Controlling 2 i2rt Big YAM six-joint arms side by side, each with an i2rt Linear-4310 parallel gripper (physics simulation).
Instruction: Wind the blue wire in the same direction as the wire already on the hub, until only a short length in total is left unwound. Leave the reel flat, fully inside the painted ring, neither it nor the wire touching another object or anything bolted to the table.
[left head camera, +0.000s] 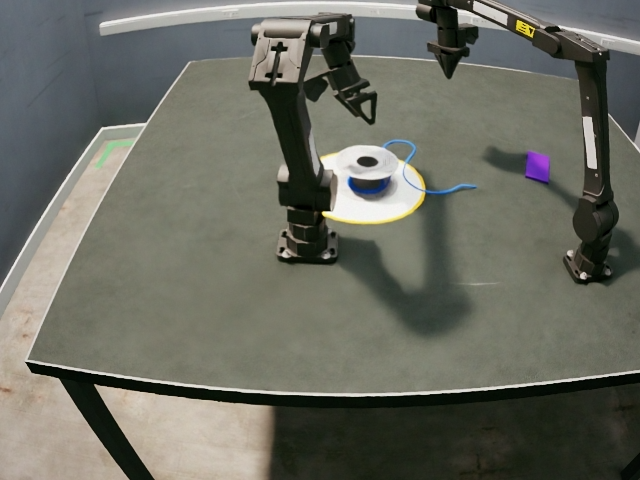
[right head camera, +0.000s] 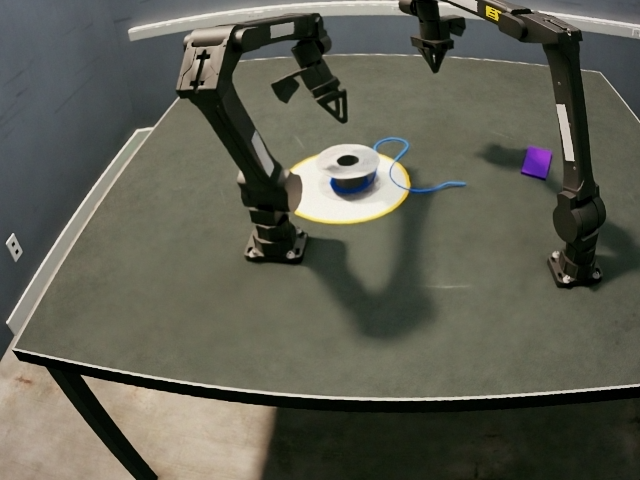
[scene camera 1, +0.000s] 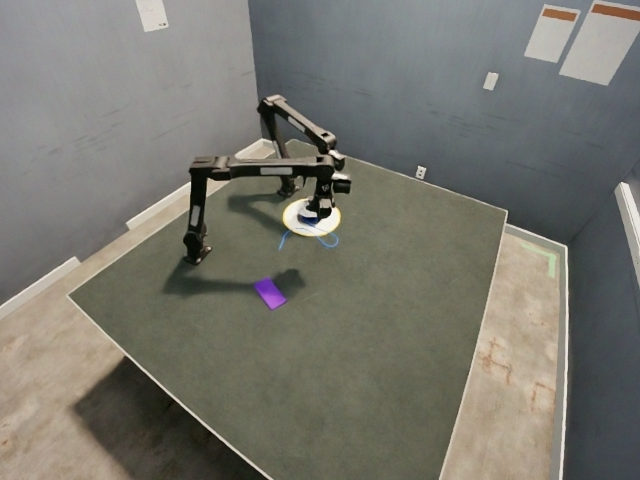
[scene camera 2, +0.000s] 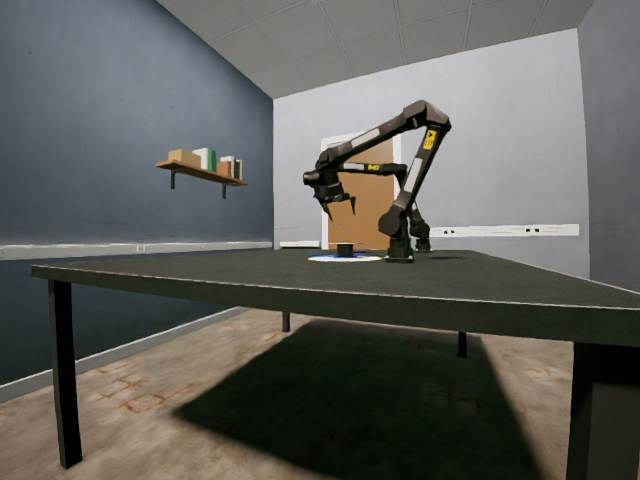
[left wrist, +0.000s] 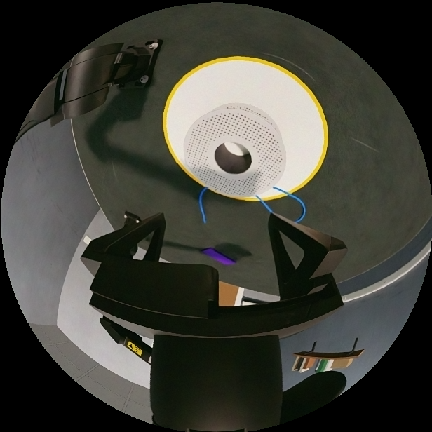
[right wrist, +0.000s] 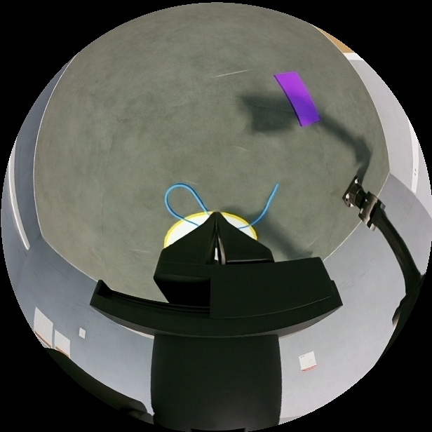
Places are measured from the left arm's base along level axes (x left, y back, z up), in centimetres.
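Pixels of known places: left gripper, fingertip midpoint: (left head camera: 365, 120) (right head camera: 341, 119) (scene camera 1: 312, 190) (scene camera 2: 343, 217); right gripper, fingertip midpoint: (left head camera: 448, 78) (right head camera: 435, 72) (scene camera 1: 318, 220) (scene camera 2: 324, 212); left arm's base, origin of the base link: (left head camera: 307, 248) (right head camera: 277, 248) (scene camera 1: 288, 190) (scene camera 2: 400, 261); right arm's base, origin of the base link: (left head camera: 587, 268) (right head camera: 574, 271) (scene camera 1: 198, 254) (scene camera 2: 423, 252).
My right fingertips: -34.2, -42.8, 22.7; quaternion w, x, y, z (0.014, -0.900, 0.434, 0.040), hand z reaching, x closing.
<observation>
For each thing: its top centre in the pictures, then the offset to it from my right fingertips, as dx, dy, dz. "spot": a spot on its surface instead.
- reel, middle of its top: (right head camera: 347, 160) (left head camera: 367, 161) (scene camera 2: 345, 243) (scene camera 1: 310, 207) +21.9, +18.7, -16.2
- yellow painted ring, surface spot: (right head camera: 351, 222) (left head camera: 377, 222) spot: +19.8, +33.6, -22.7
- loose light blue wire, surface spot: (right head camera: 423, 190) (left head camera: 439, 192) spot: +4.2, +21.6, -22.2
- purple block, middle of its top: (right head camera: 537, 161) (left head camera: 537, 165) (scene camera 1: 269, 292) -28.5, +5.4, -21.9
The reel (left head camera: 382, 168) (right head camera: 364, 165) (left wrist: 200, 142) lies flat inside the yellow painted ring (left head camera: 382, 222) (right head camera: 351, 222) (left wrist: 326, 135), with dark blue wire round its hub. The loose light blue wire (left head camera: 436, 192) (right head camera: 423, 190) (left wrist: 201, 202) (right wrist: 165, 200) leaves the reel at the back, loops outside the ring, crosses back over its edge and ends on the table at the right in the head views. My left gripper (left wrist: 216, 218) (scene camera 2: 343, 217) is open and empty above the reel. My right gripper (left head camera: 449, 77) (right head camera: 435, 71) (right wrist: 215, 217) is shut and empty, high behind the wire.
A purple block (left head camera: 537, 166) (right head camera: 536, 162) (scene camera 1: 269, 293) (right wrist: 298, 100) lies right of the wire's free end in the head views, apart from it. The left arm's base (left head camera: 307, 248) is bolted just in front of the ring; the right arm's base (left head camera: 587, 266) stands farther right.
</observation>
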